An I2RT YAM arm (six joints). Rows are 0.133 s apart.
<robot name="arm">
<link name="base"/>
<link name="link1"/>
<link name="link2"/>
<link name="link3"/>
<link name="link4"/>
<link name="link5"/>
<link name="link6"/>
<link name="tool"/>
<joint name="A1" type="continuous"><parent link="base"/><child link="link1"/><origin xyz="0.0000 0.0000 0.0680" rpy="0.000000 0.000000 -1.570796"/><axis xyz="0 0 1"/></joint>
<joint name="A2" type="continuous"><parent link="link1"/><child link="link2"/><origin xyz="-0.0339 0.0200 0.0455" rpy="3.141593 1.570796 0.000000"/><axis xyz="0 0 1"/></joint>
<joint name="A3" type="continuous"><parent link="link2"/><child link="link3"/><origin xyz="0.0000 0.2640 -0.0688" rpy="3.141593 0.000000 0.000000"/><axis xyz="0 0 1"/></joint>
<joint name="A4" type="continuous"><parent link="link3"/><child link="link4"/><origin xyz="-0.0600 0.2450 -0.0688" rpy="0.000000 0.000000 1.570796"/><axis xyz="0 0 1"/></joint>
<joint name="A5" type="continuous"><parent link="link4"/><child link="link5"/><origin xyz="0.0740 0.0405 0.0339" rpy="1.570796 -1.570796 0.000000"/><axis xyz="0 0 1"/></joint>
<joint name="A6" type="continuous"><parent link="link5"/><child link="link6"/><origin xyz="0.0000 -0.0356 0.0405" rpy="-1.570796 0.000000 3.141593"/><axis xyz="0 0 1"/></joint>
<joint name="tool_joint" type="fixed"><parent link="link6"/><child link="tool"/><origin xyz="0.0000 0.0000 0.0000" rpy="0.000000 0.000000 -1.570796"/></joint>
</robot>
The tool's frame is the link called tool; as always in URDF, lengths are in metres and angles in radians. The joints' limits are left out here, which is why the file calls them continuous.
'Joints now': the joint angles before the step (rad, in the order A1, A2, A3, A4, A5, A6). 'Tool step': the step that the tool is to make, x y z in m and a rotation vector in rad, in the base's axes. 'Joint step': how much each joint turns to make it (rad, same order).
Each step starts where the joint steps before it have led.
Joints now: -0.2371, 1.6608, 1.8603, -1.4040, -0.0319, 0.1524
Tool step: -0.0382, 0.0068, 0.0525, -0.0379, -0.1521, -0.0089
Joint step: -0.0086, -0.1050, 0.0993, -0.0476, 0.0005, 0.0001
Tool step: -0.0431, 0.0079, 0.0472, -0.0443, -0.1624, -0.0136
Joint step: -0.0119, -0.0895, 0.1168, -0.0379, 0.0030, 0.0000
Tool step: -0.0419, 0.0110, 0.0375, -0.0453, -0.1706, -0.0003
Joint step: -0.0001, -0.0775, 0.1033, -0.0043, 0.0004, -0.0001
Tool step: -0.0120, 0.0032, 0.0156, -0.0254, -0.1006, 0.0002
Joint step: 0.0000, -0.0216, 0.0407, 0.0415, -0.0008, 0.0008
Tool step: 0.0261, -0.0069, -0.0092, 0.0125, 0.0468, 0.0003
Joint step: -0.0002, 0.0625, -0.0003, 0.0144, -0.0005, -0.0002
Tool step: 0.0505, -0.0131, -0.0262, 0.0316, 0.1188, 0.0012
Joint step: 0.0008, 0.1295, -0.0002, 0.0067, -0.0005, 0.0000
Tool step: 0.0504, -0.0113, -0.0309, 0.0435, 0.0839, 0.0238
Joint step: 0.0027, 0.1311, 0.0001, 0.0388, -0.0296, -0.0011
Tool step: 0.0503, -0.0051, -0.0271, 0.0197, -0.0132, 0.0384
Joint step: 0.0188, 0.1165, -0.0003, 0.1248, -0.0297, -0.0002
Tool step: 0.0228, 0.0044, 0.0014, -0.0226, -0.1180, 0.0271
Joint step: 0.0252, 0.0298, 0.0008, 0.1492, -0.0043, 0.0015
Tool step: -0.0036, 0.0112, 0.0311, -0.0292, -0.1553, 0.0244
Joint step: 0.0278, -0.0125, 0.0708, 0.0750, 0.0016, 0.0034
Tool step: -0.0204, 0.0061, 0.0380, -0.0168, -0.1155, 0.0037
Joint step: 0.0066, -0.0042, 0.1444, -0.0316, 0.0005, 0.0050
